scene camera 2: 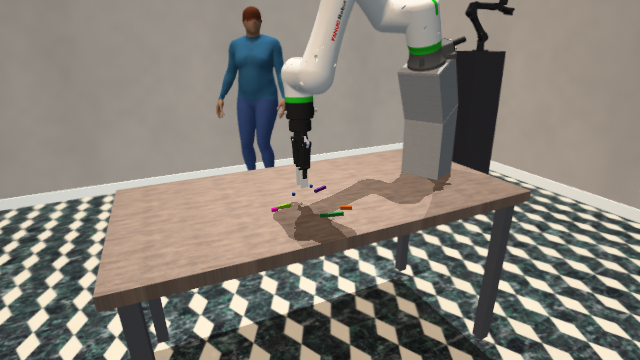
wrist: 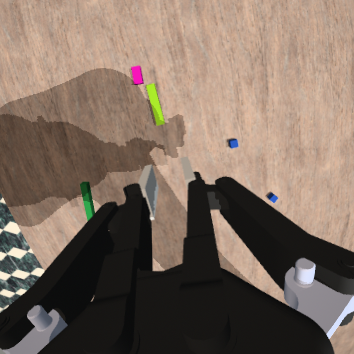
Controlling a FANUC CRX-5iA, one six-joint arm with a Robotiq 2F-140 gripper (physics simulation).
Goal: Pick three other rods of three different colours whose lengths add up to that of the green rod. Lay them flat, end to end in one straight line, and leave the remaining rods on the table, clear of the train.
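Seen in the pictures: gripper, fingertip midpoint: (scene camera 2: pixel 302 186) (wrist: pixel 168 172); arm's base, link origin: (scene camera 2: pixel 426 63).
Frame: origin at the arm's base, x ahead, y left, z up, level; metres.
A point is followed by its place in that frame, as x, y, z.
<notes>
My gripper (scene camera 2: pixel 302 184) @[0.535, 0.148, -0.404] (wrist: pixel 168 172) @[0.535, 0.148, -0.404] is partly open and empty, above the table. The magenta rod (scene camera 2: pixel 274 209) @[0.642, 0.188, -0.464] (wrist: pixel 137 75) @[0.640, 0.183, -0.461] and the lime rod (scene camera 2: pixel 284 206) @[0.605, 0.169, -0.466] (wrist: pixel 155 105) @[0.604, 0.164, -0.461] lie close together, roughly parallel, with the magenta one offset sideways from the lime one's end. The green rod (scene camera 2: pixel 332 214) @[0.462, 0.279, -0.464] (wrist: pixel 87 200) @[0.476, 0.272, -0.461] lies nearer the table's front edge, partly hidden by a finger linkage in the wrist view. The orange rod (scene camera 2: pixel 346 207) @[0.400, 0.238, -0.464] lies beside it. The purple rod (scene camera 2: pixel 320 189) @[0.444, 0.045, -0.466] lies farther back. Two short blue pieces (scene camera 2: pixel 293 194) @[0.555, 0.068, -0.466] (scene camera 2: pixel 311 186) @[0.471, 0.003, -0.466] (wrist: pixel 233 143) @[0.554, 0.065, -0.461] (wrist: pixel 272 197) @[0.473, 0.000, -0.461] lie apart near the gripper.
All the rods lie on the wooden table (scene camera 2: pixel 175 225) @[0.964, 0.214, -0.471]. The arm's grey pedestal (scene camera 2: pixel 425 100) @[0.013, 0.035, -0.140] stands at the back right, with a black cabinet (scene camera 2: pixel 477 110) behind it. A person (scene camera 2: pixel 257 70) stands behind the table. The arm's shadow falls across part of the table top.
</notes>
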